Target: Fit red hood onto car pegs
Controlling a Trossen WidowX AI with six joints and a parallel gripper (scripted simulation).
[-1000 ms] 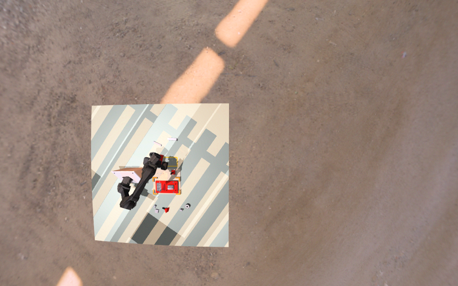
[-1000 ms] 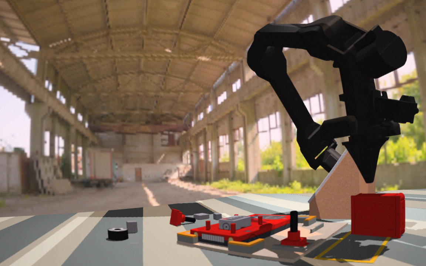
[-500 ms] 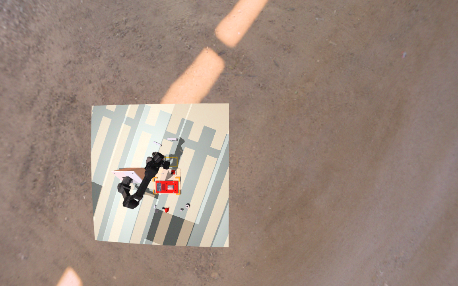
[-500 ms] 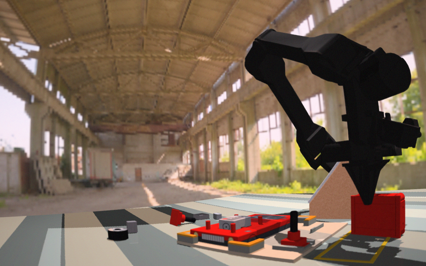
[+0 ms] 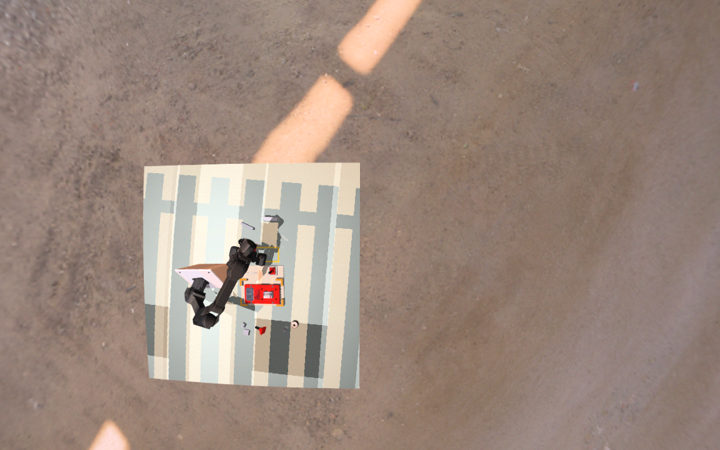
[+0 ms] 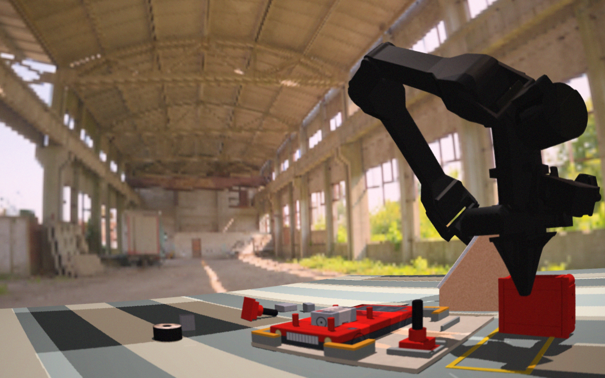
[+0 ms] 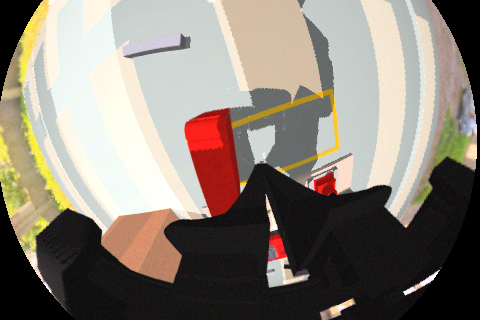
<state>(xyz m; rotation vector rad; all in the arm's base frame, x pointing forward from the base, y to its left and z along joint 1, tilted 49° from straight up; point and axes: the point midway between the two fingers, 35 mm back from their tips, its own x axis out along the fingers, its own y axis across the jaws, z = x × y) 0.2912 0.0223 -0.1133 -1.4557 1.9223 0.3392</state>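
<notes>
My gripper tip is 3 cm past the red hood, 2 cm above it and 1 cm to the right of it. The rest, counted from my gripper tip: grey engine block (23 cm to the right, 3 cm below, 3 cm ahead); black wheel (43 cm to the right, 14 cm ahead, 4 cm below).
</notes>
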